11 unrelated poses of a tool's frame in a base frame.
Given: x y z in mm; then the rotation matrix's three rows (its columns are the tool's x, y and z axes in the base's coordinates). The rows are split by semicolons.
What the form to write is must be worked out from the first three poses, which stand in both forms.
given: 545 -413 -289; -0.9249 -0.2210 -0.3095; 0.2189 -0.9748 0.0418; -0.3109 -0.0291 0.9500
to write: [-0.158 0.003 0.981 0.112 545 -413 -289]
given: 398 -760 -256; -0.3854 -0.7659 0.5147; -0.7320 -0.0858 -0.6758; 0.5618 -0.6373 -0.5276
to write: [0.554 -0.676 0.486 0.017 398 -760 -256]
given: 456 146 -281; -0.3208 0.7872 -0.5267; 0.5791 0.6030 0.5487; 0.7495 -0.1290 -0.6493
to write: [-0.426 -0.802 -0.131 0.398 456 146 -281]
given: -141 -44 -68; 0.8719 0.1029 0.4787; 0.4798 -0.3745 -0.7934; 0.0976 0.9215 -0.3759
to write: [0.810 0.180 0.178 0.530 -141 -44 -68]
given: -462 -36 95; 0.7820 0.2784 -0.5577; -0.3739 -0.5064 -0.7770; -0.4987 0.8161 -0.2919
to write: [0.803 -0.030 -0.329 0.496 -462 -36 95]
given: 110 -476 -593; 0.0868 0.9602 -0.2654; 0.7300 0.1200 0.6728; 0.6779 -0.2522 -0.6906
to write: [-0.644 -0.656 -0.160 0.359 110 -476 -593]
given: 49 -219 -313; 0.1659 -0.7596 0.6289; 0.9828 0.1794 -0.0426; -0.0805 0.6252 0.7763
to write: [0.229 0.244 0.598 0.728 49 -219 -313]
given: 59 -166 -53; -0.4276 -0.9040 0.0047; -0.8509 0.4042 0.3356; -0.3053 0.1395 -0.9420
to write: [-0.527 0.833 0.143 0.093 59 -166 -53]
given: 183 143 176; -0.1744 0.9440 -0.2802; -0.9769 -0.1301 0.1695; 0.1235 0.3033 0.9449
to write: [0.052 -0.158 -0.750 0.640 183 143 176]
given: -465 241 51; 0.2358 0.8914 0.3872; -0.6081 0.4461 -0.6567; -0.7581 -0.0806 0.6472
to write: [0.189 0.375 -0.491 0.763 -465 241 51]
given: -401 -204 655; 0.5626 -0.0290 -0.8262; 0.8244 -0.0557 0.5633; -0.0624 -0.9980 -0.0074
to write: [-0.638 -0.312 0.348 0.612 -401 -204 655]
